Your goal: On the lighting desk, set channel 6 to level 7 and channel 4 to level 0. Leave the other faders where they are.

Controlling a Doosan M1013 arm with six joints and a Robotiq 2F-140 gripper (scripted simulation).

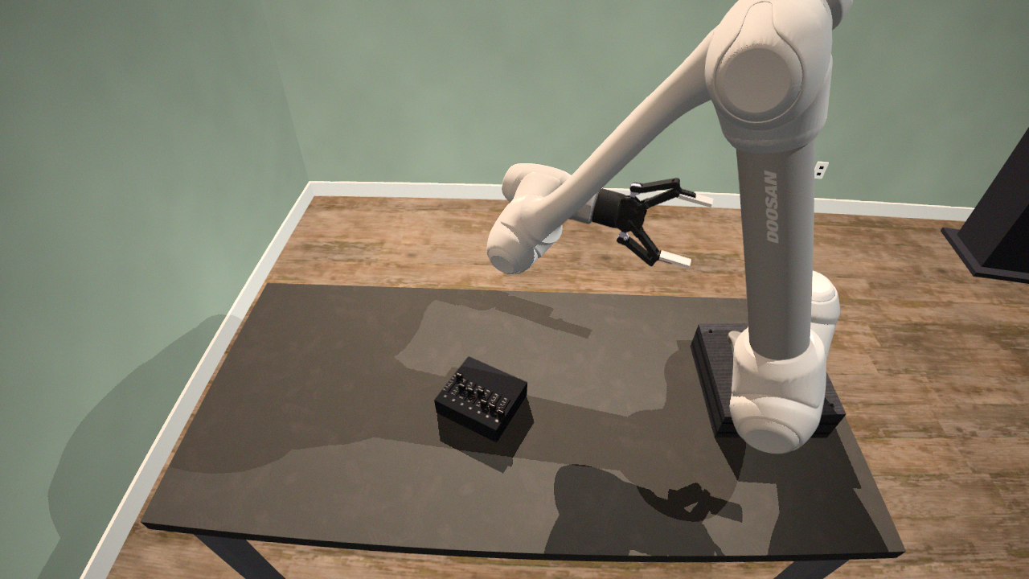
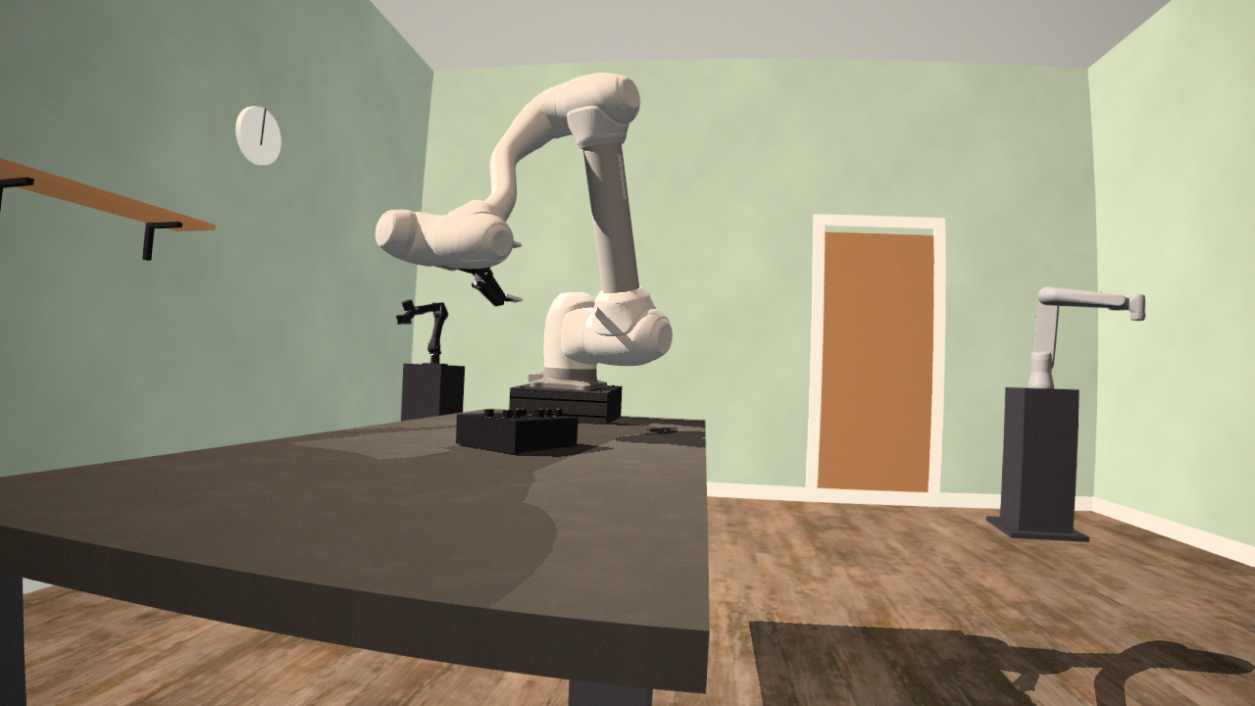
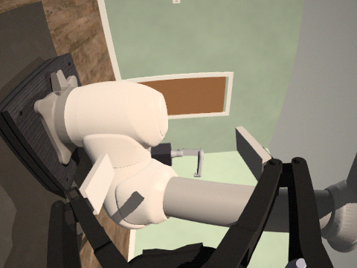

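Right now the channel 4 fader knob is 42 cm ahead of my hand, 33 cm below it and 23 cm to the left of it. Round my hand: channel 6 fader knob: 38 cm ahead, 33 cm below, 27 cm to the left.
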